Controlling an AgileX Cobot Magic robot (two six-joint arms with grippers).
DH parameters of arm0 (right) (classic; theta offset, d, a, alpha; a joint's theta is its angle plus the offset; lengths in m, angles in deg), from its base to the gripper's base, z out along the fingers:
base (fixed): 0 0 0 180
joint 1: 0 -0.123 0 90
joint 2: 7.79 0 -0.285 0
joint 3: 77.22 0 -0.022 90
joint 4: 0 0.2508 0 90
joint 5: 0 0 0.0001 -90
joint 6: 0 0.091 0 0
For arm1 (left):
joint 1: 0 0.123 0 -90
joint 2: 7.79 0 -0.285 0
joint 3: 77.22 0 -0.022 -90
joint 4: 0 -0.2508 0 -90
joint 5: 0 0 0.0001 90
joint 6: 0 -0.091 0 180
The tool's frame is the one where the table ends.
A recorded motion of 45 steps. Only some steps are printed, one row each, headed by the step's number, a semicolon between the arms.
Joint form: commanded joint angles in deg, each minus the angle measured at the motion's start. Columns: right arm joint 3, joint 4, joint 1, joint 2, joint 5, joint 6; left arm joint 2, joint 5, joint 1, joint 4, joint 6, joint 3.
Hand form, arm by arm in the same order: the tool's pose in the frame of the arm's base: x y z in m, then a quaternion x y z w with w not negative. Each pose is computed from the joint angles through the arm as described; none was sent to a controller.
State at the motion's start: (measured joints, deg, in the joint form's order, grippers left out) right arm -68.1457 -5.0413 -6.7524 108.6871 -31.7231 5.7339; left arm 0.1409 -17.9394 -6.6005 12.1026 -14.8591 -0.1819
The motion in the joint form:
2: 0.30 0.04 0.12 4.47 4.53 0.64; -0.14 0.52 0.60 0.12 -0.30 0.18
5: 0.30 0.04 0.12 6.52 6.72 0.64; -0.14 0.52 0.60 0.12 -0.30 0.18
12: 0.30 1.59 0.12 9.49 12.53 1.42; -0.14 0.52 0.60 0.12 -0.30 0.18
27: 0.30 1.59 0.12 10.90 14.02 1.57; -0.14 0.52 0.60 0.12 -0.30 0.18
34: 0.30 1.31 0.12 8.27 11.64 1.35; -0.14 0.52 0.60 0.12 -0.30 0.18
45: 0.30 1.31 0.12 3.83 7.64 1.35; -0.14 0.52 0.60 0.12 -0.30 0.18
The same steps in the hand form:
2: 0.3847 0.0411 0.1379 -0.03639 0.97980 -0.00489 0.19660; 0.0535 -0.0114 0.1863 0.08410 0.77276 -0.03846 0.62793
5: 0.3881 0.0417 0.1253 -0.03737 0.97956 -0.00348 0.19764; 0.0535 -0.0114 0.1863 0.08410 0.77276 -0.03846 0.62793
12: 0.3959 0.0442 0.1086 -0.02112 0.97507 0.01063 0.22062; 0.0535 -0.0114 0.1863 0.08410 0.77276 -0.03846 0.62793
27: 0.3976 0.0445 0.0998 -0.02024 0.97495 0.01165 0.22121; 0.0535 -0.0114 0.1863 0.08410 0.77276 -0.03846 0.62793
34: 0.3949 0.0439 0.1164 -0.02347 0.97435 0.00904 0.22361; 0.0535 -0.0114 0.1863 0.08410 0.77276 -0.03846 0.62793
45: 0.3887 0.0428 0.1442 -0.02210 0.97348 0.00754 0.22756; 0.0535 -0.0114 0.1863 0.08410 0.77276 -0.03846 0.62793

